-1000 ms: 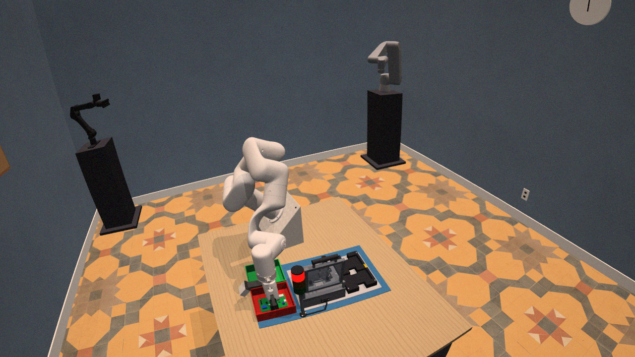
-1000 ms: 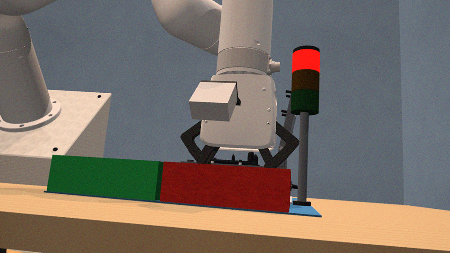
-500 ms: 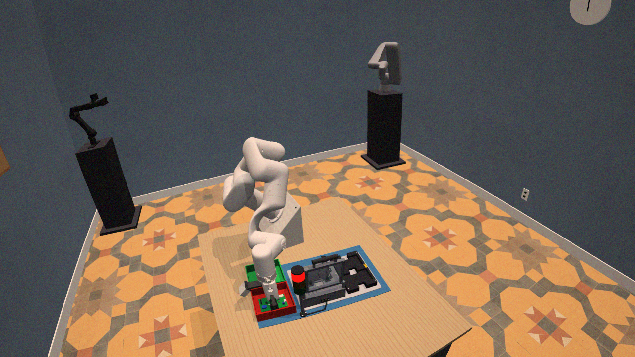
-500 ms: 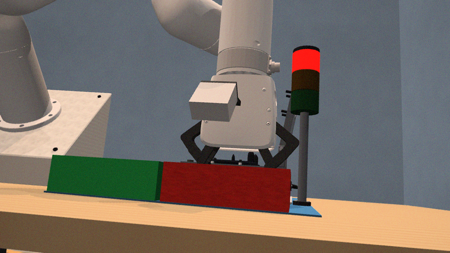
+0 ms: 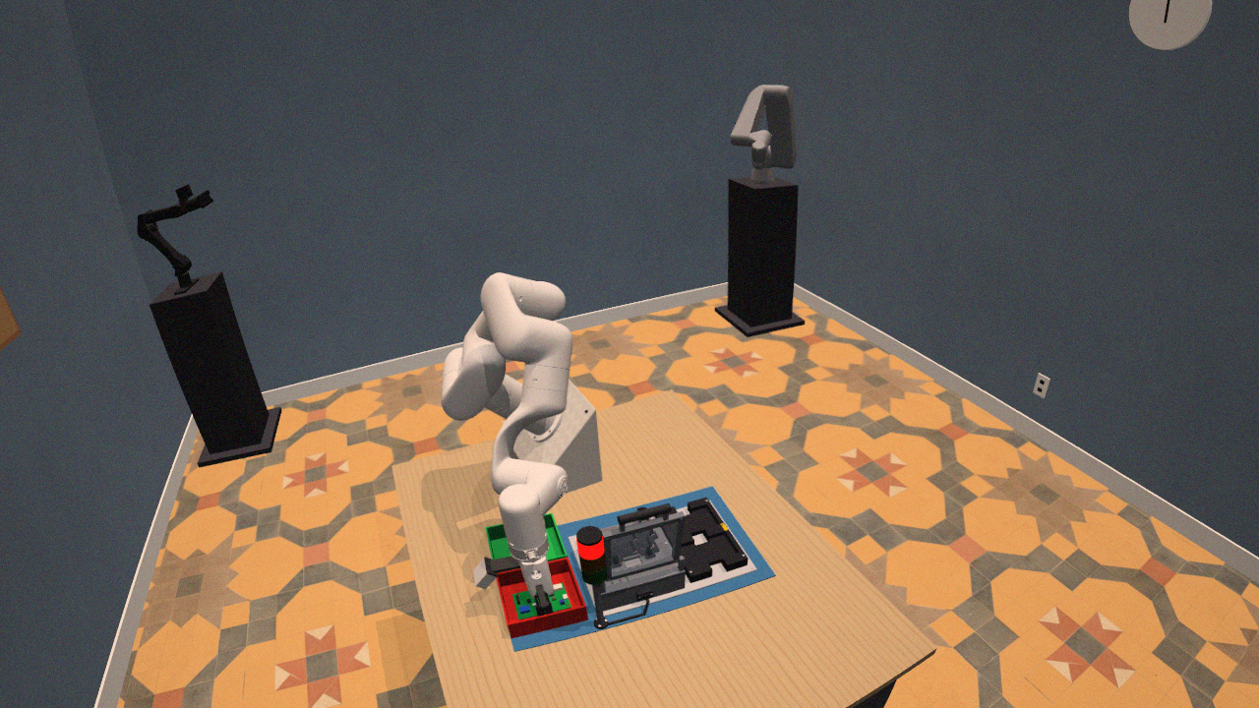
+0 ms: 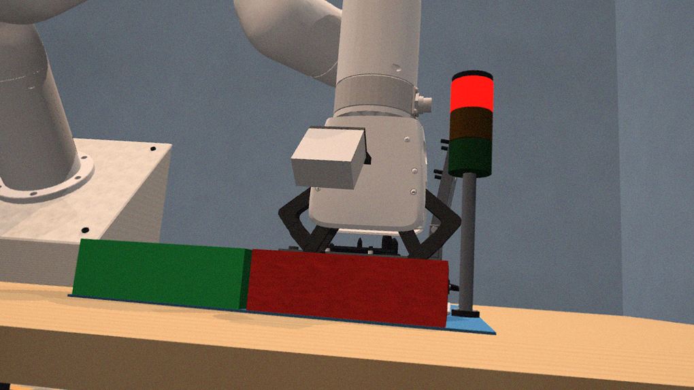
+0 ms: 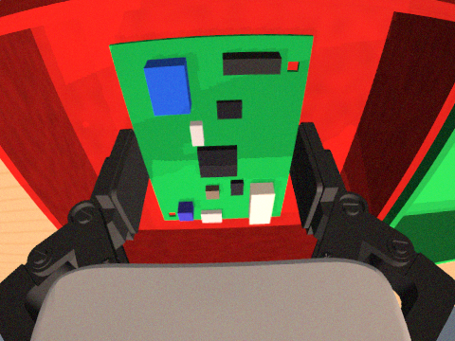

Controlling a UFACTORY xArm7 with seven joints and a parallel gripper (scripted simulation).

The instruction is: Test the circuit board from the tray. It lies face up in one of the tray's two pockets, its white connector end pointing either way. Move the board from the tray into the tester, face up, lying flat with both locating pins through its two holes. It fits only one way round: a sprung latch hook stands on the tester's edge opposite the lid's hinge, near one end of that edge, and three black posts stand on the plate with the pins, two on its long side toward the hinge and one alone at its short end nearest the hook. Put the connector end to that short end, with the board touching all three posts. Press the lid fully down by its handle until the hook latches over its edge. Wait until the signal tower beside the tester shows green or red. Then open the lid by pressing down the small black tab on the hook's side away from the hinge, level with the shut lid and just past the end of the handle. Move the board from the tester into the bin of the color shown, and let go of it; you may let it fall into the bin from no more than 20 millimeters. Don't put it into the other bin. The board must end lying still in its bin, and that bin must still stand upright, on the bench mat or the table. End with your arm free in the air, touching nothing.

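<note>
Right now the red bin is 1 cm below my hand. From my hand the other things lie so: tester plate 21 cm to the left, 5 cm above, 3 cm behind; then green bin 15 cm behind, 1 cm to the left, 1 cm below; then green circuit board 1 cm below.
</note>
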